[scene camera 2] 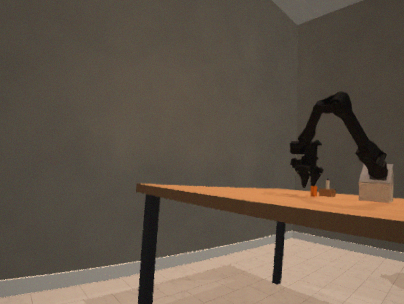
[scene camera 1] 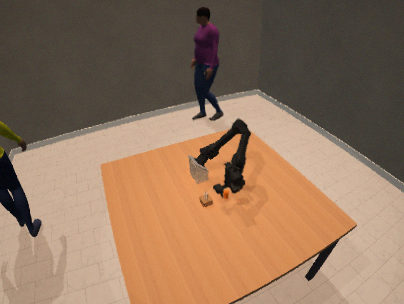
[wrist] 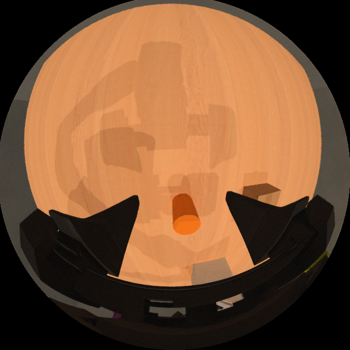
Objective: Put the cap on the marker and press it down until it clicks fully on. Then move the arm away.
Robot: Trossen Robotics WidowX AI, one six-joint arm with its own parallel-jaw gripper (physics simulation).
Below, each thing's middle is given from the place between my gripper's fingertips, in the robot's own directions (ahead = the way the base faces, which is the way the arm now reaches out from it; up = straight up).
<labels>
Right now the orange cap (wrist: 185, 219) is 3 cm behind my hand and 2 cm below it.
</labels>
